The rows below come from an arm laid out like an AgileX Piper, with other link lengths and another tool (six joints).
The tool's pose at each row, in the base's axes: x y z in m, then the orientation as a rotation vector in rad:
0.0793 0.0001 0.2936 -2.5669 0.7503 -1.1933
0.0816 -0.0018 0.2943 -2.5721 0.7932 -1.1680
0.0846 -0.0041 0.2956 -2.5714 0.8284 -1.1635
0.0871 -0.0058 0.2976 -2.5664 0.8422 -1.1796
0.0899 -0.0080 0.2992 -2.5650 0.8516 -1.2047
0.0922 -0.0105 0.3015 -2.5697 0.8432 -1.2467
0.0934 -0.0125 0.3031 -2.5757 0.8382 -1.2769
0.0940 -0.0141 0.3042 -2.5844 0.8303 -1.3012
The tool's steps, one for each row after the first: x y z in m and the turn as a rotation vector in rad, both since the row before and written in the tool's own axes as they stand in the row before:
0.0027 0.0005 0.0013 -0.0211 -0.0119 0.0241
0.0037 0.0002 0.0014 -0.0162 0.0018 0.0185
0.0036 -0.0004 0.0006 -0.0051 0.0133 0.0058
0.0037 0.0000 0.0012 -0.0071 0.0187 -0.0002
0.0041 0.0002 0.0004 -0.0054 0.0276 -0.0156
0.0028 0.0006 0.0001 -0.0067 0.0198 -0.0122
0.0019 0.0007 0.0000 -0.0066 0.0152 -0.0137

